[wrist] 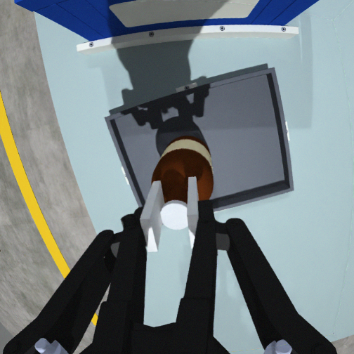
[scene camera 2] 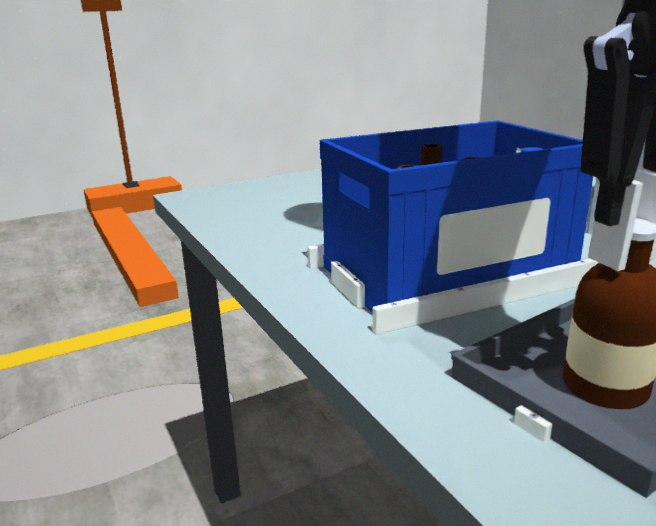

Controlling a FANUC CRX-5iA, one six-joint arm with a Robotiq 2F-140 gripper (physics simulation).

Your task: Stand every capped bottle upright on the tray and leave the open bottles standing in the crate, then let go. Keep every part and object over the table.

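Places are measured from the arm's base along level axes (x ahead, y left, z up), in centimetres.
Pixels of known places: gripper, fingertip midpoint: [scene camera 2: 621, 259].
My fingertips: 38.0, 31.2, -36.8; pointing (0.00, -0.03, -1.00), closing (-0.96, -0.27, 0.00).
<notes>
For each thing: its middle in the pictures, then the offset to it from my fingertips, as dx, dy, dz. "spot": a spot on its surface instead. Level surfaces: height alone.
- brown bottle at the middle of its body: [scene camera 2: 621, 309] -0.6, +0.3, -4.5
- dark grey tray at a spot on its surface: [scene camera 2: 591, 448] spot: +5.8, +7.9, -11.7
- blue crate at the middle of its body: [scene camera 2: 449, 210] +3.8, -28.1, -4.3
- brown bottle neck at a spot on its surface: [scene camera 2: 431, 153] spot: +5.5, -30.9, +2.5
- long white strip at a spot on its surface: [scene camera 2: 470, 295] spot: +5.1, -17.2, -10.9
- pale table at its surface level: dz -13.1
My gripper [scene camera 2: 635, 245] [wrist: 176, 192] is shut on the neck of a brown bottle [scene camera 2: 613, 306] [wrist: 185, 167] with a white cap and cream label. The bottle is upright over the left part of the dark grey tray [scene camera 2: 591, 448] [wrist: 245, 150], its base at or very near the tray floor; contact is hard to tell. The blue crate [scene camera 2: 355, 235] [wrist: 75, 22] stands behind the tray. Inside it show a brown bottle neck [scene camera 2: 431, 153], seemingly open, and lower brown tops [scene camera 2: 406, 166] [scene camera 2: 469, 159]; its walls hide the rest.
A long white strip [scene camera 2: 470, 295] [wrist: 190, 37] runs along the crate's near side. Small white blocks [scene camera 2: 347, 284] [scene camera 2: 532, 422] sit by the crate and the tray. The pale table [scene camera 2: 262, 219] [wrist: 80, 130] ends on the left, beside an orange stand [scene camera 2: 136, 257] on the floor.
</notes>
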